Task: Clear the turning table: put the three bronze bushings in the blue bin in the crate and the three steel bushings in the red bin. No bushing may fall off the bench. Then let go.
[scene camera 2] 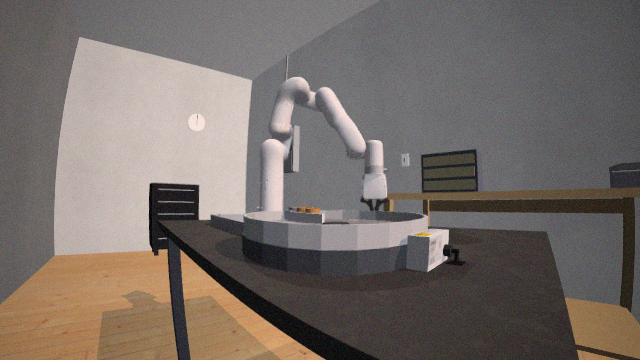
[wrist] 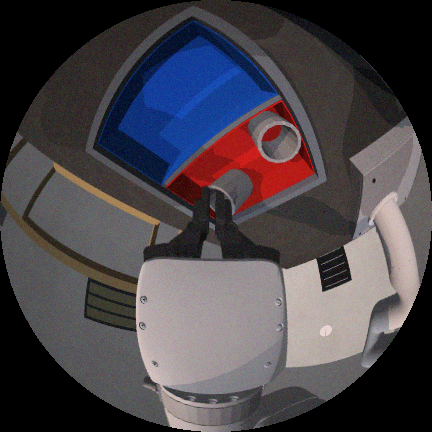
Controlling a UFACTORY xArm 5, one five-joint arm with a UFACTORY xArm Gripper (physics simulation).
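Places are measured from the arm's base along level axes (x left, y back, z up), in millimetres.
Where they show: gripper, between the fingertips: [wrist: 212,195]; arm's base, origin of its link: [wrist: 382,207].
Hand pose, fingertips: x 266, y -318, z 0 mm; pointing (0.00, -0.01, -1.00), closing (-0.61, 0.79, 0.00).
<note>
Things, the pixels of their top centre, and the offset from my fingertips. "spot": a spot on its surface instead. Level surfaces: height alone.
- crate, a spot on its surface: [wrist: 321,176] spot: dx -102, dy +54, dz +10 mm
- red bin, a spot on its surface: [wrist: 275,180] spot: dx -54, dy +46, dz -14 mm
- white box, centre of its top: [scene camera 2: 429,232] dx -430, dy -380, dz +18 mm
- black fitting, a spot on its surface: [scene camera 2: 453,252] spot: dx -406, dy -420, dz -20 mm
- dark bench, height of its surface: dz -40 mm
In the wrist view the crate [wrist: 321,176] has a blue bin [wrist: 190,85] and a red bin [wrist: 275,180]. A steel bushing [wrist: 289,150] is in the red bin near its right end. Another steel bushing [wrist: 241,182] is at the bin's other end, its open rim at my fingertips. My gripper [wrist: 212,195] [scene camera 2: 374,206] is shut on the wall of that second bushing, with a narrow gap between the fingers. No bushing shows in the blue bin. Bronze bushings [scene camera 2: 308,210] sit on the turning table [scene camera 2: 335,235]; its low wall hides their lower parts and the crate in scene camera 2.
A white box [scene camera 2: 421,252] with a black fitting [scene camera 2: 453,253] stands against the turning table's front right, on the dark bench [scene camera 2: 475,310]. A wooden table [scene camera 2: 520,194] with a slatted cabinet [scene camera 2: 449,171] stands behind at the right. A black drawer unit [scene camera 2: 174,202] stands at the left.
</note>
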